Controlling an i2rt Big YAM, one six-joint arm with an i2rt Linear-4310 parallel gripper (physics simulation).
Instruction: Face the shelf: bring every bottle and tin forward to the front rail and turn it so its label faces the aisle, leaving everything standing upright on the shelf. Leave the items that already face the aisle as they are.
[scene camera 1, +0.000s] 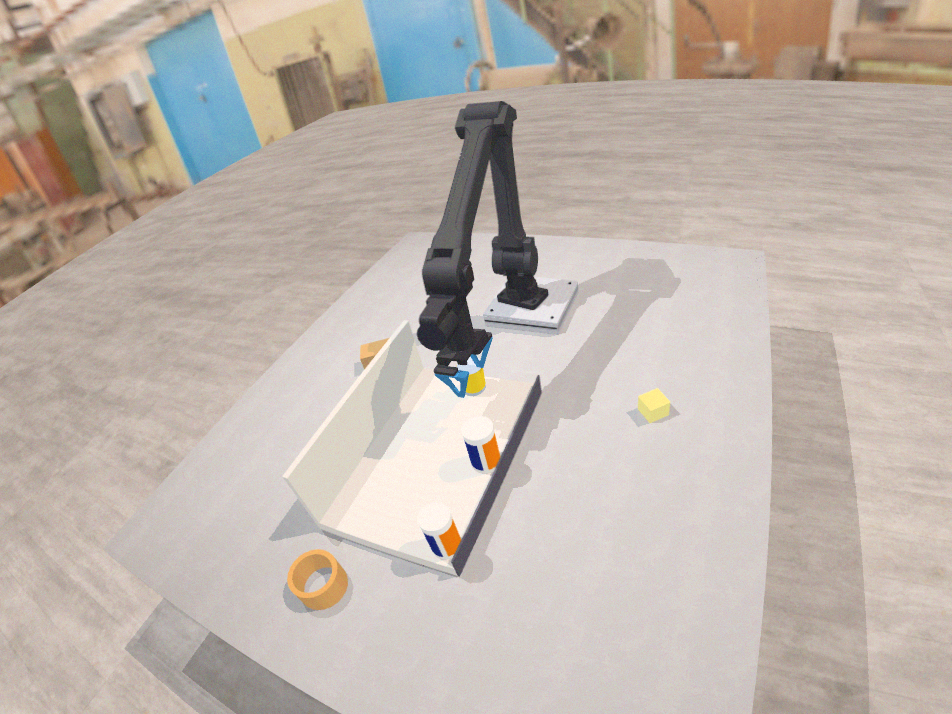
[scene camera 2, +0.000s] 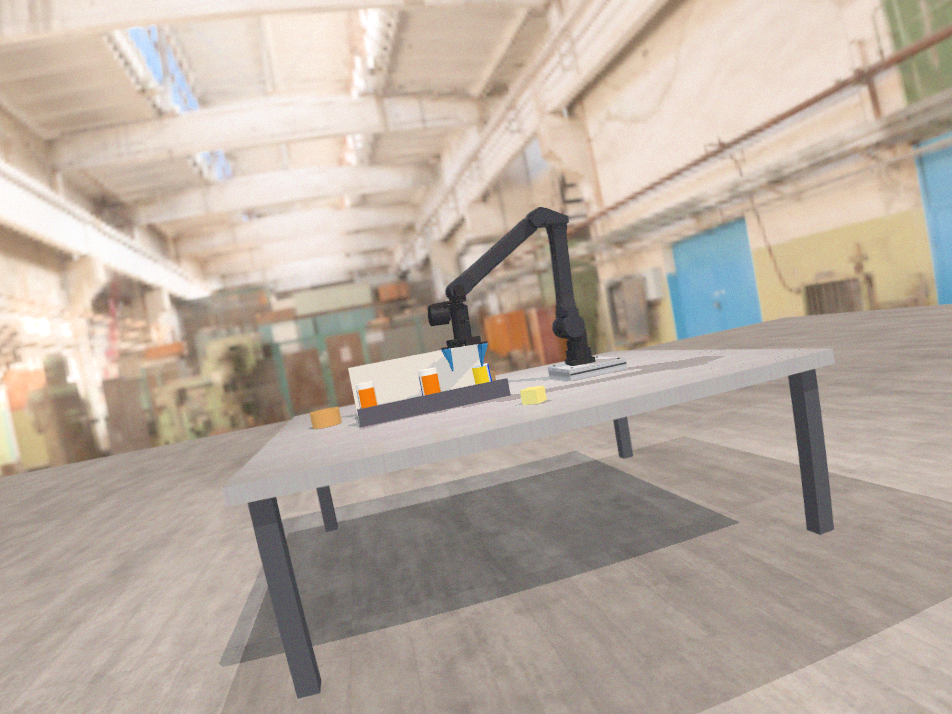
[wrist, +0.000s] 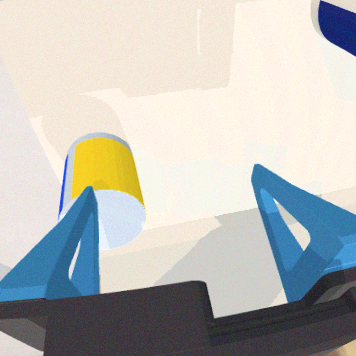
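Where they show: gripper, fingertip midpoint: (scene camera 1: 471, 381) (scene camera 2: 467, 369) (wrist: 174, 181); arm's base, origin of the base link: (scene camera 1: 523, 297) (scene camera 2: 580, 362).
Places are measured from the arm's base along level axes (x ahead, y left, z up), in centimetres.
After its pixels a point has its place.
Note:
My gripper (scene camera 1: 469, 381) @(x 38.6, y 11.2, z 5.8 cm) (scene camera 2: 466, 366) @(x 38.6, y 11.2, z 5.8 cm) (wrist: 174, 181) @(x 38.6, y 11.2, z 5.8 cm) is open and empty, above the shelf's far end. One fingertip overlaps the tin's top in the wrist view; contact is unclear. The yellow tin (scene camera 1: 476, 382) @(x 35.7, y 9.9, z 2.8 cm) (scene camera 2: 480, 375) @(x 34.9, y 10.3, z 2.9 cm) (wrist: 105, 165) @(x 34.6, y 10.3, z 3.3 cm) stands upright, back from the front rail, its blue part at one side. The middle bottle (scene camera 1: 482, 447) @(x 52.6, y 23.9, z 6.3 cm) (scene camera 2: 429, 382) @(x 50.4, y 24.7, z 4.8 cm) (wrist: 341, 26) @(x 48.1, y 20.5, z 2.3 cm) and the end bottle (scene camera 1: 440, 531) @(x 70.8, y 28.6, z 7.6 cm) (scene camera 2: 367, 396) @(x 68.7, y 28.9, z 4.4 cm) stand upright near the dark front rail (scene camera 1: 499, 476) @(x 52.4, y 26.1, z -1.2 cm) (scene camera 2: 430, 405) @(x 51.3, y 25.8, z -1.9 cm), orange sides towards it. The shelf floor (scene camera 1: 392, 484) @(x 63.9, y 8.3, z -1.3 cm) is cream.
The shelf's tall back panel (scene camera 1: 346, 430) @(x 62.3, y -2.2, z 7.8 cm) (scene camera 2: 392, 377) @(x 64.7, y -1.6, z 6.9 cm) rises opposite the rail. An orange ring (scene camera 1: 330, 595) @(x 88.1, y 14.8, z -1.0 cm) (scene camera 2: 326, 418) @(x 85.8, y 14.7, z -1.2 cm) lies off the near end. An orange block (scene camera 1: 372, 352) @(x 36.0, y -23.4, z 1.0 cm) is behind the panel. A yellow cube (scene camera 1: 654, 405) @(x 24.4, y 45.9, z -0.2 cm) (scene camera 2: 532, 395) @(x 23.2, y 47.8, z -1.7 cm) lies on the rail side.

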